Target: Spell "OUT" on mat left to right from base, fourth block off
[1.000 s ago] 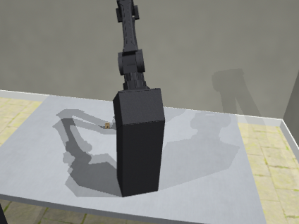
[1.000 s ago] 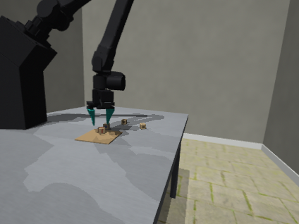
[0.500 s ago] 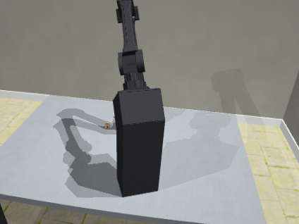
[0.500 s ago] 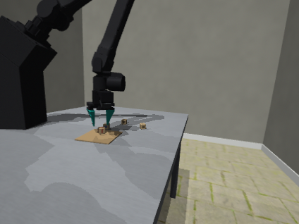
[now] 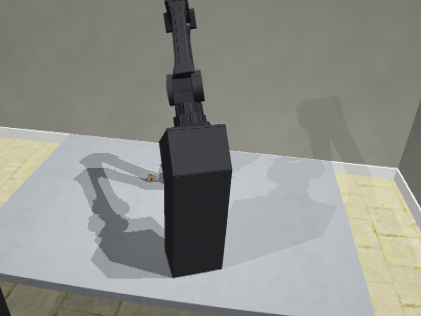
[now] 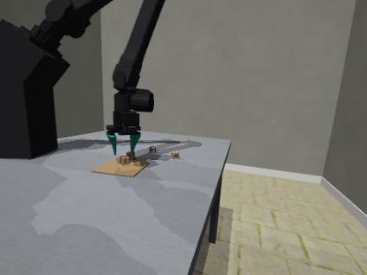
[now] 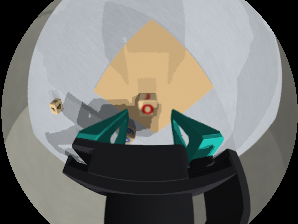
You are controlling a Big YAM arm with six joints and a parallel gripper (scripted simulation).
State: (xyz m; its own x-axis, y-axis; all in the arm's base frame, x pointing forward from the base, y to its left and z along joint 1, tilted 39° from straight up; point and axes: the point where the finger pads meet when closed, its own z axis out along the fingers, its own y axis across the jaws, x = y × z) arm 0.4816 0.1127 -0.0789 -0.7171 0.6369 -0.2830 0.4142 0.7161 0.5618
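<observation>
The tan mat lies 40 mm below my hand, 20 mm to the right of it and 20 mm ahead of it.
</observation>
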